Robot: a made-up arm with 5 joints.
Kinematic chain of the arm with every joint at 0, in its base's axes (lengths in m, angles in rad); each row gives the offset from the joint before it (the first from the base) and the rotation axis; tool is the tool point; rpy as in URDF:
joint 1: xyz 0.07 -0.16 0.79 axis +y
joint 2: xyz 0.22 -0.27 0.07 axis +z
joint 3: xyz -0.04 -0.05 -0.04 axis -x
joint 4: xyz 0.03 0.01 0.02 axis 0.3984 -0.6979 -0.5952
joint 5: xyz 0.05 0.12 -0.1 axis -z
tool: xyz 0.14 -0.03 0.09 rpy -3.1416 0 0
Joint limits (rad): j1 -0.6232..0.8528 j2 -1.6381..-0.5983 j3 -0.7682..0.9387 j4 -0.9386..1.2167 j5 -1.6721..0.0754
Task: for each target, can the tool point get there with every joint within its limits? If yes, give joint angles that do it. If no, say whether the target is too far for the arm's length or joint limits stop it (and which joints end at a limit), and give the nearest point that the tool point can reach.
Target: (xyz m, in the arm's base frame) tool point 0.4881 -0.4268 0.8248
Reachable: yes | joints -0.3840 -1.5141 0.3733 -0.4714 -1.3844
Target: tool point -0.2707 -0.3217 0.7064
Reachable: no: joint limits stop it (at a limit: joint 1, joint 2, joint 3, joint 4, joint 5) | nearest point 0.0053 -0.3311 0.5565 | short by 0.314 m
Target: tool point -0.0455 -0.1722 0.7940
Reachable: no: joint limits stop it (at a limit: joint 1, joint 2, joint 4, joint 5) | nearest point 0.0647 -0.2696 0.5528 | short by 0.283 m
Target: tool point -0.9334 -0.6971 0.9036
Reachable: no: too far | nearest point -0.0380 -0.5663 0.9710 | short by 0.907 m
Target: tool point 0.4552 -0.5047 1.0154
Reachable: yes | joints -0.3779 -0.9097 0.7559 0.7082 -0.7620
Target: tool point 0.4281 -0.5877 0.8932
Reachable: yes | joints 0.2535 -0.6885 -0.1274 0.8747 -0.2993
